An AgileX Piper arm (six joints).
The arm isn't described. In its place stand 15 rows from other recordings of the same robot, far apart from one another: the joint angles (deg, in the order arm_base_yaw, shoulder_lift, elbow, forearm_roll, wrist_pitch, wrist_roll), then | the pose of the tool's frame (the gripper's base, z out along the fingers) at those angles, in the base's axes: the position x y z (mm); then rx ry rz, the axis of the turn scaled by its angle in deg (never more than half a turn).
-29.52 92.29 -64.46 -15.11 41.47 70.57 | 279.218, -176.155, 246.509, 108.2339, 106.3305, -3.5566
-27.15 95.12 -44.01 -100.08 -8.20 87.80 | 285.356, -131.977, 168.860, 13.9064, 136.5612, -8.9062
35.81 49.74 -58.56 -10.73 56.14 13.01 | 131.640, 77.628, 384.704, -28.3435, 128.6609, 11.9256
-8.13 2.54 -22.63 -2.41 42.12 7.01 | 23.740, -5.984, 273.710, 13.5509, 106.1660, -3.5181
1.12 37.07 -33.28 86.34 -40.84 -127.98 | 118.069, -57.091, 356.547, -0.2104, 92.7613, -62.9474
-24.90 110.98 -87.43 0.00 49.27 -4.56 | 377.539, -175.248, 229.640, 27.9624, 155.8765, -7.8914
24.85 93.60 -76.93 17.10 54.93 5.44 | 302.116, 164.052, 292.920, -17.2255, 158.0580, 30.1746
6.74 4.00 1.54 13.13 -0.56 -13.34 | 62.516, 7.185, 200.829, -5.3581, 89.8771, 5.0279
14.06 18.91 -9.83 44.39 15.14 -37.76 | 76.904, 36.399, 231.929, -15.2156, 104.7821, 23.4298
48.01 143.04 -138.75 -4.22 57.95 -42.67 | 371.211, 403.932, 210.693, -105.6732, 102.2818, -3.4180
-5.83 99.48 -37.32 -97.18 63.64 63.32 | 259.901, -107.856, 167.997, -8.2981, 135.7570, -96.5418
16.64 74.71 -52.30 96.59 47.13 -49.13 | 239.702, 140.789, 340.300, -5.6482, 112.6457, 87.1129
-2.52 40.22 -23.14 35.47 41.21 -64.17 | 117.237, 29.663, 241.769, -48.0505, 124.2792, 7.9248
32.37 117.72 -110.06 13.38 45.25 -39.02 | 395.817, 268.609, 299.554, -74.1882, 115.1073, 12.6599
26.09 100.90 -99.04 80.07 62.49 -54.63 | 309.212, 239.936, 417.078, -55.5857, 96.5096, 82.9917
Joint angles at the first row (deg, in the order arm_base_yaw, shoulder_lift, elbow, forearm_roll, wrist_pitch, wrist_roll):
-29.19, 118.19, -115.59, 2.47, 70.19, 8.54
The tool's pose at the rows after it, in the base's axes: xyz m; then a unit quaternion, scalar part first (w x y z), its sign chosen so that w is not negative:
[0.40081, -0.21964, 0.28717, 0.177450, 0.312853, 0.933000, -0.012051]
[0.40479, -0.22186, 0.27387, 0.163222, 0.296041, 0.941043, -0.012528]
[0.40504, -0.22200, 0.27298, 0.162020, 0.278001, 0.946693, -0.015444]
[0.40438, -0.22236, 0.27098, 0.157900, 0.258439, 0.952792, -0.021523]
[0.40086, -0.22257, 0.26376, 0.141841, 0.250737, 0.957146, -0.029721]
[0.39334, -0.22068, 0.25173, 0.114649, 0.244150, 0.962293, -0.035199]
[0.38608, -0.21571, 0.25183, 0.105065, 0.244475, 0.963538, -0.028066]
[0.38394, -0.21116, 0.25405, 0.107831, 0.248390, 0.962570, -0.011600]
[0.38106, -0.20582, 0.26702, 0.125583, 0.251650, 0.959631, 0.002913]
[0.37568, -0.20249, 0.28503, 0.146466, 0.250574, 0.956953, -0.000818]
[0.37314, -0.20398, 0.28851, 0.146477, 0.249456, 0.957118, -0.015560]
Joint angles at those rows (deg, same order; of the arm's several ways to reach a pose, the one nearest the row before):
-29.19, 120.06, -115.59, 2.51, 70.19, 7.45
-29.19, 121.71, -115.59, 2.51, 70.19, 5.27
-29.19, 121.82, -115.59, 2.51, 70.19, 3.07
-29.19, 121.83, -115.18, 2.09, 70.13, 0.76
-29.19, 121.59, -113.32, 0.82, 70.08, 0.00
-29.19, 120.79, -109.47, -0.54, 69.92, -0.60
-29.19, 119.10, -106.75, 0.00, 70.16, -0.72
-29.19, 118.15, -105.67, 1.96, 70.21, -0.72
-29.19, 116.25, -105.32, 4.14, 70.21, -0.73
-29.19, 113.86, -105.32, 4.33, 70.16, -0.73
-29.19, 113.37, -105.32, 2.63, 70.21, -0.50

